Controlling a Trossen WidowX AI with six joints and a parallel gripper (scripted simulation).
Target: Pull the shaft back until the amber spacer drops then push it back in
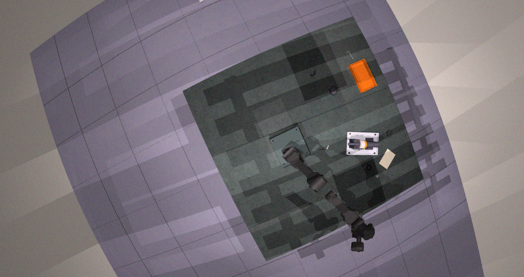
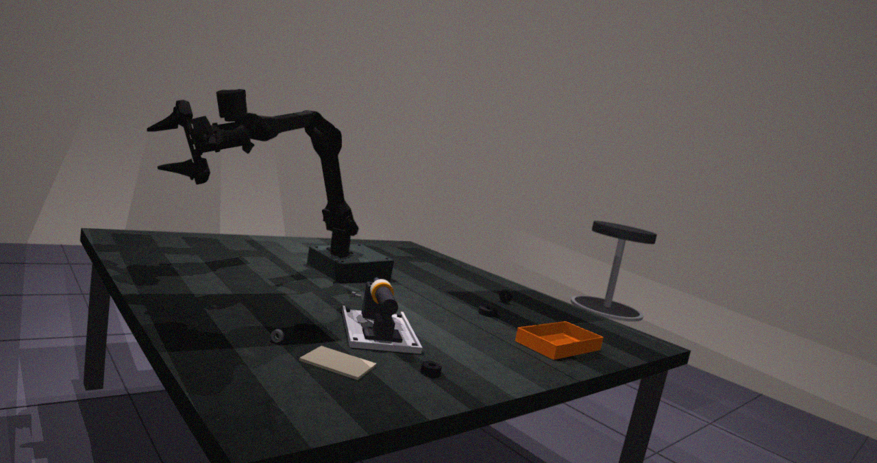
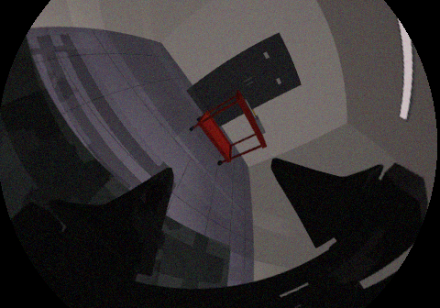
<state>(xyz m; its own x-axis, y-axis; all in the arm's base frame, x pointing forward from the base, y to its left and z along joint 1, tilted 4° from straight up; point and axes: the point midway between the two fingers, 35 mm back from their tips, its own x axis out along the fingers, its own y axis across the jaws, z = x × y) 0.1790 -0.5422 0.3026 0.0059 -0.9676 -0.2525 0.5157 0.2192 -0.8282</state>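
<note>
My gripper tip is 260 mm short of the cream spacer, 480 mm to the right of it and 230 mm above it. The rest, counted from my gripper tip: orange tray 480 mm ahead, 890 mm to the left, 300 mm below; cream card 460 mm ahead, 290 mm to the left, 310 mm below; amber spacer 290 mm ahead, 470 mm to the left, 230 mm below.
</note>
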